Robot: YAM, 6 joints.
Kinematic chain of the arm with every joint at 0, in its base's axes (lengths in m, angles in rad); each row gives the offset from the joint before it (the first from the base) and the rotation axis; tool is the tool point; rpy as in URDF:
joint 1: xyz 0 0 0.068 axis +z
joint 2: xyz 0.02 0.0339 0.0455 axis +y
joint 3: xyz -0.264 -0.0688 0 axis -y
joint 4: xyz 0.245 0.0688 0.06 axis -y
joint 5: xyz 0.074 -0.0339 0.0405 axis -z
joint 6: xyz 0.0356 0 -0.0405 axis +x
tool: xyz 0 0 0 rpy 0 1.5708 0
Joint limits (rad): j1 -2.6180..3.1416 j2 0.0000..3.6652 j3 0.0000..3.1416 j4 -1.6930..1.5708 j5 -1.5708..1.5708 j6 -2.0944..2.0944
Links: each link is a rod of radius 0.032 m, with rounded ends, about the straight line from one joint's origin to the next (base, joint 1, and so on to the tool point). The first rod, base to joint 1, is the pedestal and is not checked.
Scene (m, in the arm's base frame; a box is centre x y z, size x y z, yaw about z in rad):
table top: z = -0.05
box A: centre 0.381 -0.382 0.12 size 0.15 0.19 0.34 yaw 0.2
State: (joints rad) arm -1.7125 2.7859 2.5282 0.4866 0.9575 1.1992
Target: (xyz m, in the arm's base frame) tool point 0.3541 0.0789 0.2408
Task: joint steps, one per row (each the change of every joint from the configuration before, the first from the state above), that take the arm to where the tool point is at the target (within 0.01 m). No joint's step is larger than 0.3 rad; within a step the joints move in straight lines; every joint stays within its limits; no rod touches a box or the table.
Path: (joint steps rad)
1: 0.2009 -0.2771 -0.2933 -0.0717 -0.0224 -0.0619
2: 0.2009 -0.2771 -0.2933 -0.0718 -0.0225 -0.0620
3: 0.2009 -0.2771 -0.2933 -0.0717 -0.0224 -0.0619
4: 0.2009 -0.2771 -0.2933 -0.0717 -0.0225 -0.0619
5: 0.2008 -0.2770 -0.2933 -0.0718 -0.0224 -0.0619
6: 0.2009 -0.2771 -0.2933 -0.0717 -0.0224 -0.0620
7: 0.2713 0.1865 0.1138 -0.0347 0.0903 0.1239
8: 0.2712 0.1866 0.1138 -0.0348 0.0903 0.1238
9: 0.2712 0.1865 0.1138 -0.0347 0.0904 0.1239

